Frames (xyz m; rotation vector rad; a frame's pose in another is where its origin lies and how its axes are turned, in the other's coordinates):
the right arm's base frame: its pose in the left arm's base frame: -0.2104 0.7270 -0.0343 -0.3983 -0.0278 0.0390
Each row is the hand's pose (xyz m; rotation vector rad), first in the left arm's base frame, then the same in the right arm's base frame.
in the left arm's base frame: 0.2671 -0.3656 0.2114 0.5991 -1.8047 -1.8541
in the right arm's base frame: 0.4343 -1.1172 -0.2132 0.6751 -1.4437 -2.2566
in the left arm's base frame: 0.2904 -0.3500 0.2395 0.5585 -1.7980 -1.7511
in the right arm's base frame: 0.4588 -1.1145 -0.1821 0.6541 -1.4531 -2.1488
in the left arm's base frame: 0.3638 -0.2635 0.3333 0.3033 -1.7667 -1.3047
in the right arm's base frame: 0.5377 -1.0736 -0.0647 0.4707 -1.4864 -1.6791
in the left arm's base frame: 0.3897 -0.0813 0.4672 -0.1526 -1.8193 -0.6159
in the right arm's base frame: 0.5740 -0.9586 0.1283 0.0714 -1.6347 -0.9844
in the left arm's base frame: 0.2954 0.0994 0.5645 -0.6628 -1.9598 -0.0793
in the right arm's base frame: 0.4896 -0.8269 0.2912 -0.4352 -1.8317 -0.4690
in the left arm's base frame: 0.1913 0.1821 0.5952 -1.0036 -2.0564 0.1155
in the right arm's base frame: 0.3898 -0.7593 0.3551 -0.7867 -1.9311 -0.2889
